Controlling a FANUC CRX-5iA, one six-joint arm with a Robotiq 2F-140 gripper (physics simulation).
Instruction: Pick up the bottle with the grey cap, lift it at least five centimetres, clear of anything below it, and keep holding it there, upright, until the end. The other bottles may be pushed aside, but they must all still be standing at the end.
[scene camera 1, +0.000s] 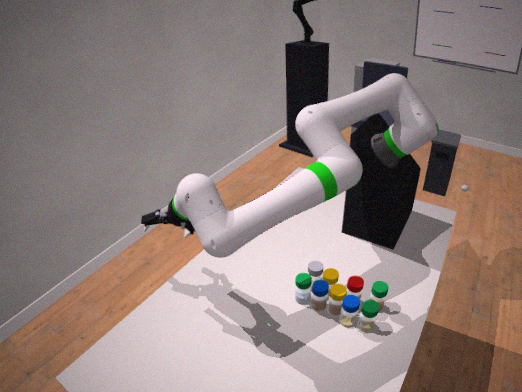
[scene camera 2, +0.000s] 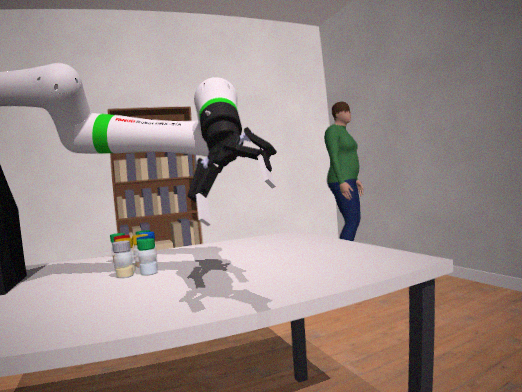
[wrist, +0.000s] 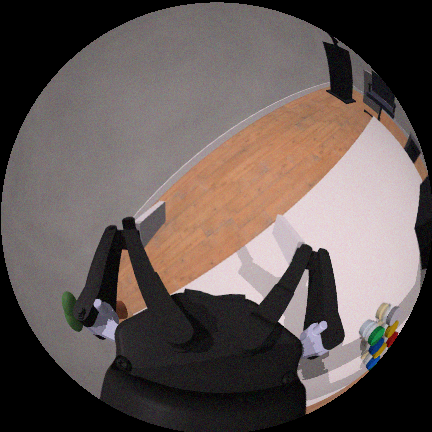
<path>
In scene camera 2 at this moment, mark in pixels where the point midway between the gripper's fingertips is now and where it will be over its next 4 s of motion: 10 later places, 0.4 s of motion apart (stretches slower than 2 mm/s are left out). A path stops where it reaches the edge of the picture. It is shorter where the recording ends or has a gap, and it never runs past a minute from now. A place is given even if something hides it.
The gripper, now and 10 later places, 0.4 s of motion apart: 236, 203; 225, 202; 193, 201; 194, 202; 195, 204; 194, 201; 194, 202; 192, 204; 192, 202; 169, 199; 142, 197
</path>
